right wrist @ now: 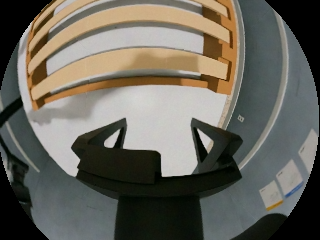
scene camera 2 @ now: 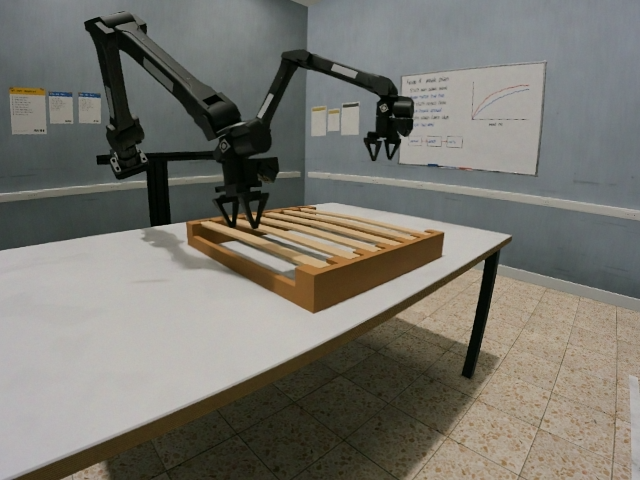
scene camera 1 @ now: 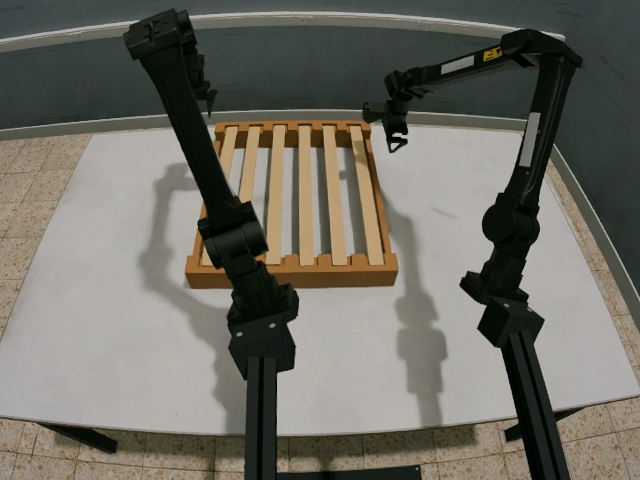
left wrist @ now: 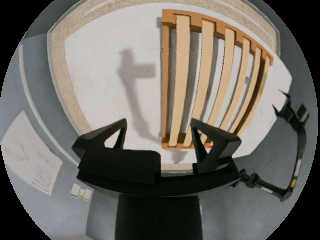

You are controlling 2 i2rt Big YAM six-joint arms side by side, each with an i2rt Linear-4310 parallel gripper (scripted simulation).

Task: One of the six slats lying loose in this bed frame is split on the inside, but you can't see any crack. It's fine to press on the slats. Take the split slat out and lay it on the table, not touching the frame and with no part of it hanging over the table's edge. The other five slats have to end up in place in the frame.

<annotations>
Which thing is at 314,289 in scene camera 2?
A bed frame.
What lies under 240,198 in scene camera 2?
The right gripper.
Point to a bed frame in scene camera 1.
At 323,274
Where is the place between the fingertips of the left gripper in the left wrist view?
158,121
</annotations>
